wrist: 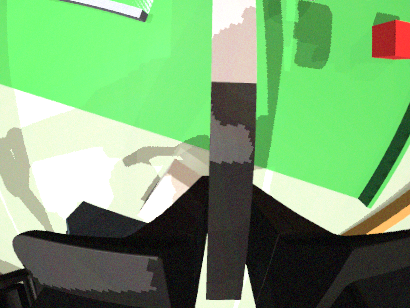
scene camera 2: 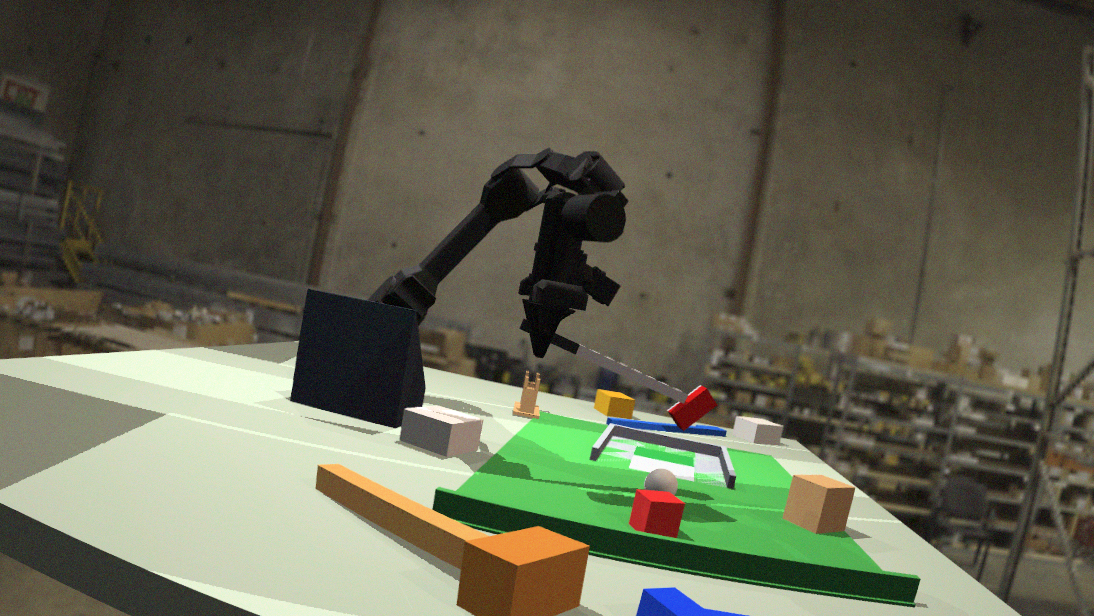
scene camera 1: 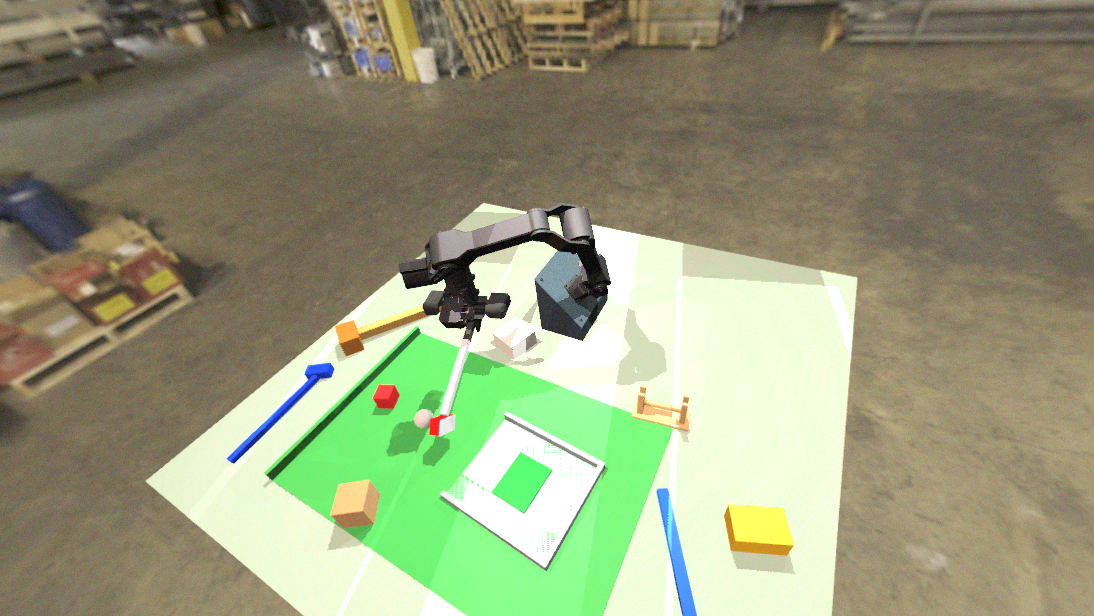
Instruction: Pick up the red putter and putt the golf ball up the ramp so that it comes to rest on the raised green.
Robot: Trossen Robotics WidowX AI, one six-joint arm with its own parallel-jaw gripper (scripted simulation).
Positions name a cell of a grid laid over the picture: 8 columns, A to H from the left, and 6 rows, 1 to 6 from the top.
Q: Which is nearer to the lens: the yellow block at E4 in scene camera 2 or the red cube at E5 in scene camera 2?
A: The red cube.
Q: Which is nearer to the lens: the white block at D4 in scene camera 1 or the yellow block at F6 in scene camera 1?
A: The yellow block.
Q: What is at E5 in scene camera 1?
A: A wooden rack.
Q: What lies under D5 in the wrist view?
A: The gripper.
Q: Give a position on a wooden rack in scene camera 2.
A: At D4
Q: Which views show the yellow block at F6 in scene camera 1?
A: Scene camera 2 and scene camera 1 only.
